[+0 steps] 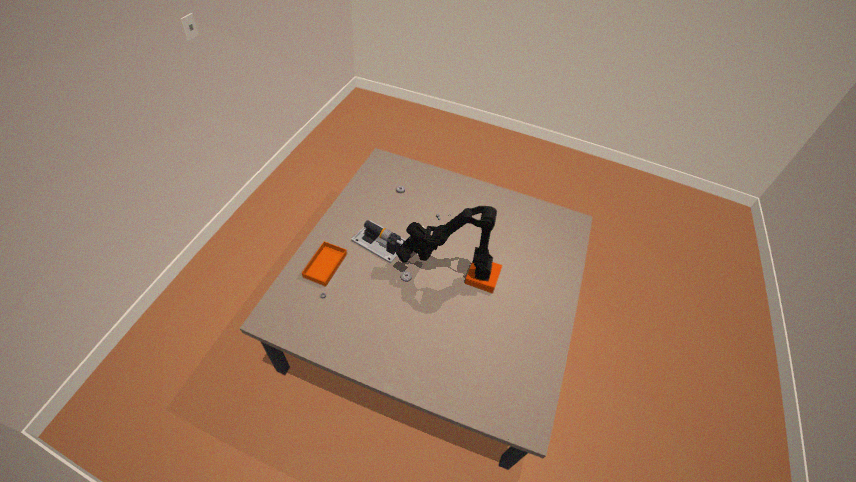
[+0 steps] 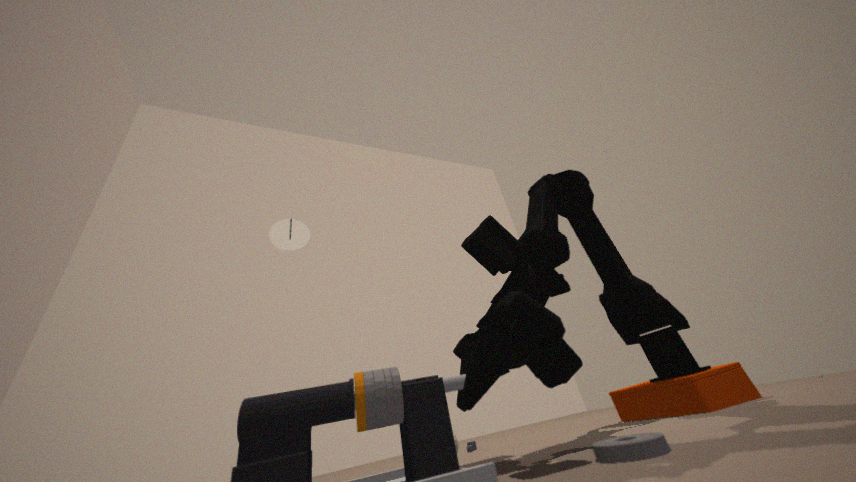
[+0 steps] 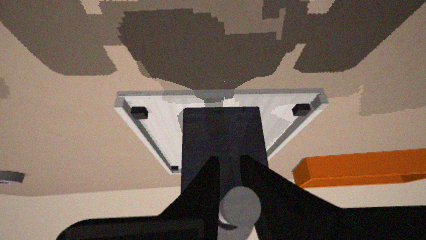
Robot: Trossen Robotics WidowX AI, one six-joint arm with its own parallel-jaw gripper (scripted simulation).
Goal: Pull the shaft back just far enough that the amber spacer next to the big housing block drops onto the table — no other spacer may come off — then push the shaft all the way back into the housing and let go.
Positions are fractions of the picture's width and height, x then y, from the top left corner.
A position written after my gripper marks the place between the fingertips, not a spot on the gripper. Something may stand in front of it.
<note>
In view: my gripper (image 2: 0.54,0.85), a grey shaft (image 3: 0.56,0.86), a dark housing block (image 2: 0.32,0.89) and an orange tray (image 1: 0.38,0.55).
My gripper is seen too in image 3 (image 3: 0.54,0.68). The dark housing block shows as well in image 1 (image 1: 0.43,0.49).
</note>
